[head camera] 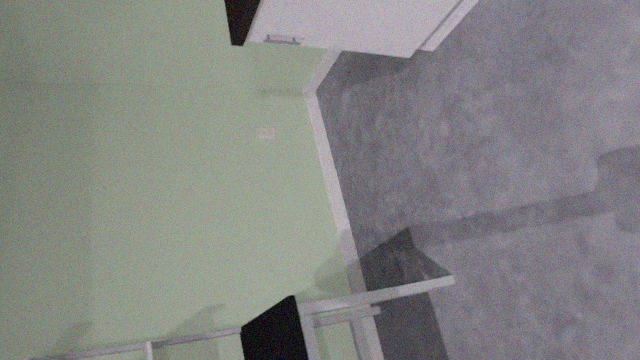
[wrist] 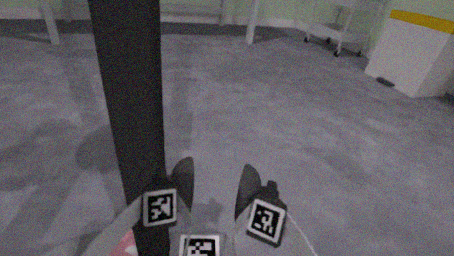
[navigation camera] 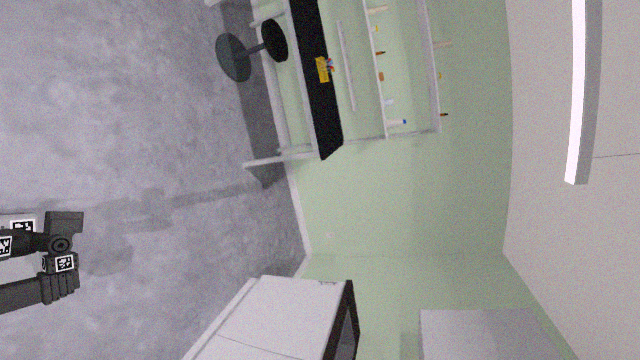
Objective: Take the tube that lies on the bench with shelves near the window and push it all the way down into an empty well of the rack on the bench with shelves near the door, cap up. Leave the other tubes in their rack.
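Frame: origin at the robot's base, x up, y ahead, z left, level; millimetres.
Seen in the pictures: gripper, between the fingertips: [wrist: 216, 179].
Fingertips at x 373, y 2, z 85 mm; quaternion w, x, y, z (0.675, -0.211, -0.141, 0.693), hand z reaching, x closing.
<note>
Offsets run from my fingertips to a thing's middle. "spot": to the spot under its first point. Level surfaces: height alone.
A bench with shelves {dx +390 mm} [navigation camera: 330, 127] [head camera: 275, 332] has a black top and shows sideways in the head and navigation views. On it in the navigation view stands a small yellow rack {spot: dx +424, dy +1028, dz -1583 mm} [navigation camera: 322, 70] with red and blue tube caps {spot: dx +503, dy +1043, dz -1553 mm} [navigation camera: 330, 64] beside its upper part. Whether this is the window or the door bench, I cannot tell, and its wells are too small to make out. A tube lying on its own does not show clearly. My gripper [wrist: 216, 179] is open and empty above the floor, far from the bench.
A round stool [navigation camera: 233, 57] stands before the bench. A white cabinet [navigation camera: 295, 305] [head camera: 340, 22] stands near the room's corner. In the wrist view, a dark post [wrist: 132, 90] rises beside the gripper; a trolley [wrist: 327, 33] and a white, yellow-topped box {dx -148, dy +1408, dz +1319 mm} [wrist: 407, 55] stand farther off.
</note>
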